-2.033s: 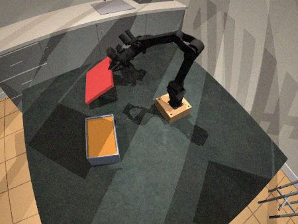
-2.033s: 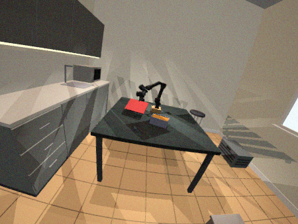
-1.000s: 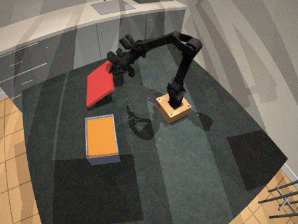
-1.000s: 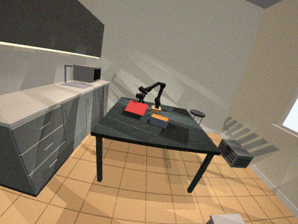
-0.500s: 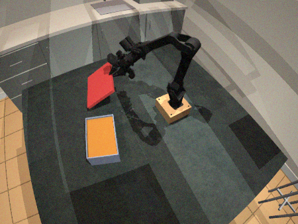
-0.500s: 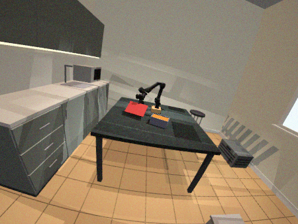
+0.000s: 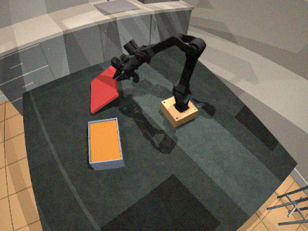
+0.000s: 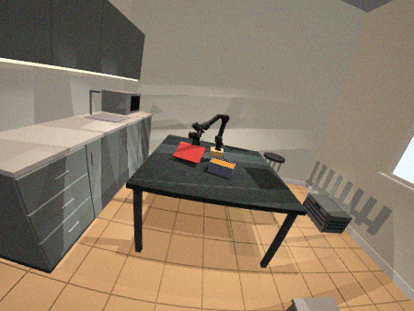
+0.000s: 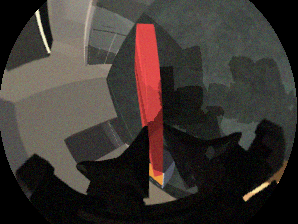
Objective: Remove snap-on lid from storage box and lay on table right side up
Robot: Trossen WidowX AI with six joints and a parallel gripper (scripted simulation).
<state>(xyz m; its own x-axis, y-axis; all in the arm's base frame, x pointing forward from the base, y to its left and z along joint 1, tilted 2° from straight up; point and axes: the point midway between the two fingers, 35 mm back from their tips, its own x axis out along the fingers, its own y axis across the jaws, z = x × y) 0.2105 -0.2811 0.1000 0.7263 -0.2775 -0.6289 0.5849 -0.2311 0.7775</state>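
The lid lies 70 mm ahead of my gripper tip, 40 mm below it and 20 mm to the right of it. The rest, counted from my gripper tip: storage box 280 mm to the left, 190 mm ahead, 90 mm below.
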